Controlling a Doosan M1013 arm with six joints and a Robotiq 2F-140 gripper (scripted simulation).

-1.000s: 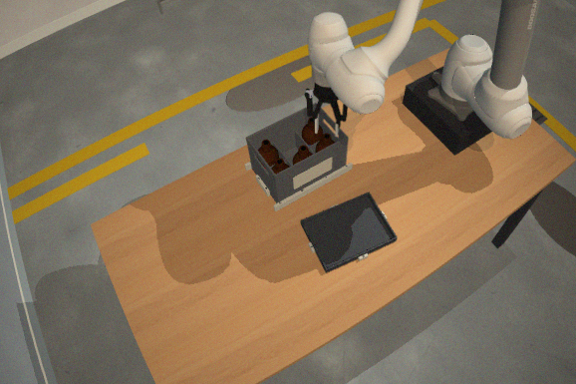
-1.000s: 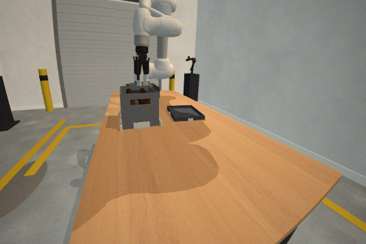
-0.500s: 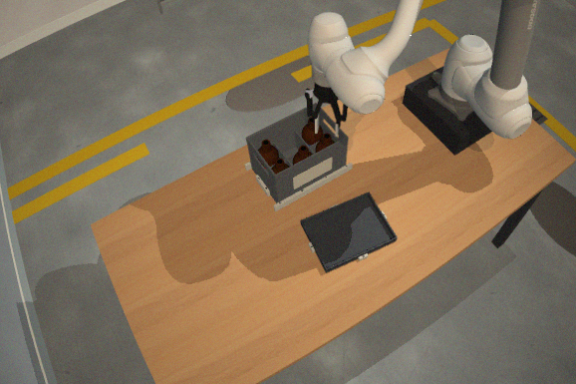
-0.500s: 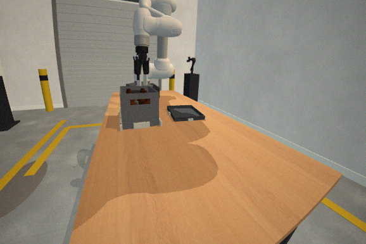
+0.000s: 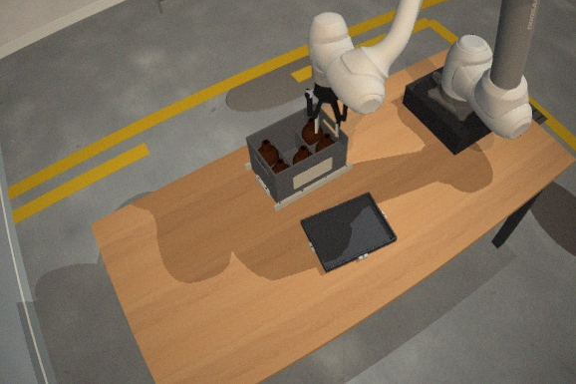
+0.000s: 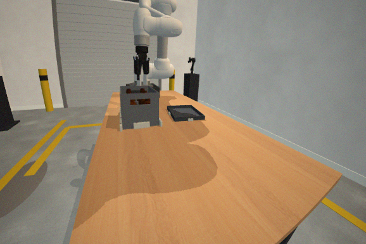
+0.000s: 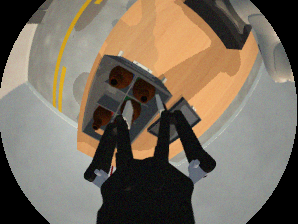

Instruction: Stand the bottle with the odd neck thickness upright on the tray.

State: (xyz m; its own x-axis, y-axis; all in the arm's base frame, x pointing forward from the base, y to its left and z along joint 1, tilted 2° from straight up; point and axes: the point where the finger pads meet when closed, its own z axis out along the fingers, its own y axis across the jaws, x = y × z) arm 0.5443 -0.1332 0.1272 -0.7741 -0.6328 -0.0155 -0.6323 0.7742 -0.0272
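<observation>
The glass bottle lies 9 cm ahead of my hand, 1 cm to the right of it and 13 cm below it. Also, from my hand: dark tray 12 cm ahead, 25 cm to the left, 20 cm below; then grey crate 8 cm ahead, 5 cm to the right, 13 cm below.
</observation>
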